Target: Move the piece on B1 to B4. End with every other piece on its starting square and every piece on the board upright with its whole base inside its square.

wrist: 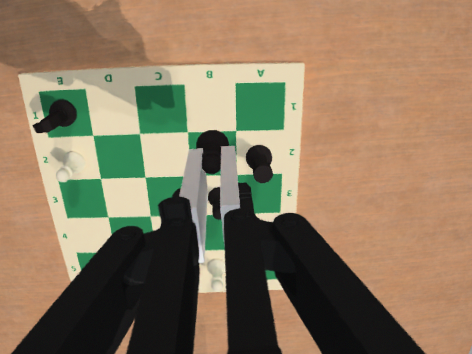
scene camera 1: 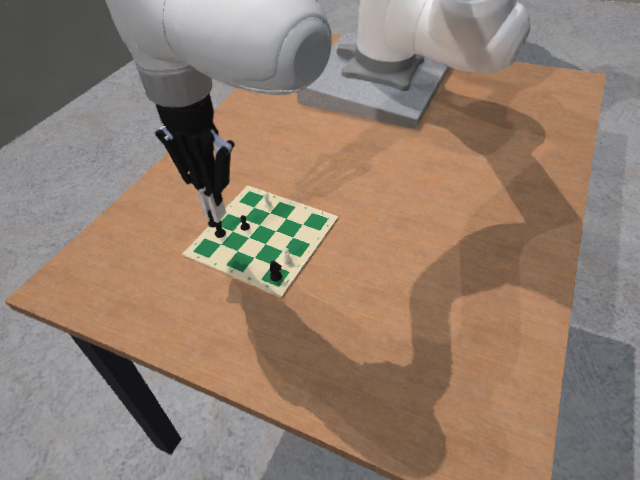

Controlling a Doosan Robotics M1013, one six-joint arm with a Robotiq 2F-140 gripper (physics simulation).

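Where they show: gripper, between the fingertips: [wrist: 214,169] [scene camera 1: 216,215]; arm's base, origin of its link: [scene camera 1: 383,66].
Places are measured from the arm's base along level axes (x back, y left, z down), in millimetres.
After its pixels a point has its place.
My gripper [scene camera 1: 212,215] {z -56, x -697, y -102 mm} [wrist: 214,169] {z -56, x -697, y -102 mm} is shut on a small black piece [scene camera 1: 211,223] {z -54, x -714, y -102 mm} [wrist: 212,142] {z -57, x -714, y -103 mm} and holds it above the board [scene camera 1: 282,292] {z 33, x -752, y 41 mm} [wrist: 300,75] {z 33, x -725, y -170 mm}, near the A/B side. In the wrist view its base hangs in front of B2, and the B1 square [wrist: 210,107] {z 33, x -710, y -99 mm} is bare. A taller black piece [scene camera 1: 220,233] {z 26, x -668, y -128 mm} [wrist: 258,156] {z 21, x -669, y -131 mm} stands upright on A2. Another small black piece [scene camera 1: 244,223] {z 18, x -635, y -92 mm} [wrist: 215,200] {z 21, x -636, y -92 mm} stands on B3, partly hidden by a finger in the wrist view. The green B4 square [scene camera 1: 258,215] {z 33, x -593, y -84 mm} [wrist: 214,241] {z 33, x -587, y -83 mm} lies between it and B5.
A white piece [scene camera 1: 267,201] {z 21, x -561, y -78 mm} [wrist: 216,270] {z 21, x -562, y -81 mm} stands on B5. A black knight-like piece [scene camera 1: 275,272] {z 16, x -728, y 18 mm} [wrist: 62,113] {z 18, x -727, y 10 mm} stands on E1. A white piece [scene camera 1: 287,257] {z 20, x -686, y 22 mm} [wrist: 73,161] {z 24, x -686, y 16 mm} stands on E2. The arm's grey base plate [scene camera 1: 356,105] {z 8, x -186, y -13 mm} is at the table's back.
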